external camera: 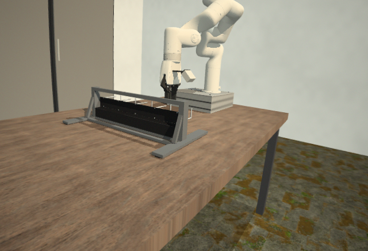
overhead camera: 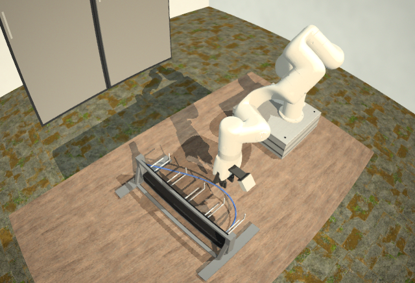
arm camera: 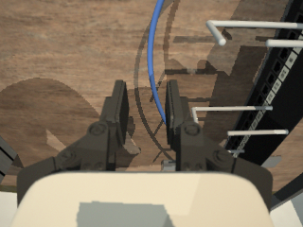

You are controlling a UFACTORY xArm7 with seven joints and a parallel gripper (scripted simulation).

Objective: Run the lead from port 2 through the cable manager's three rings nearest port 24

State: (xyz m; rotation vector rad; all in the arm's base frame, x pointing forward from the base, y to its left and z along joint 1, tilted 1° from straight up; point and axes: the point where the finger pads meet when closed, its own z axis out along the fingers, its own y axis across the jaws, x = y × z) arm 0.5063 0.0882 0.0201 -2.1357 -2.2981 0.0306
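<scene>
My hand is 180 mm short of the grey rack, 50 mm above it and 40 mm to the left of it.
</scene>
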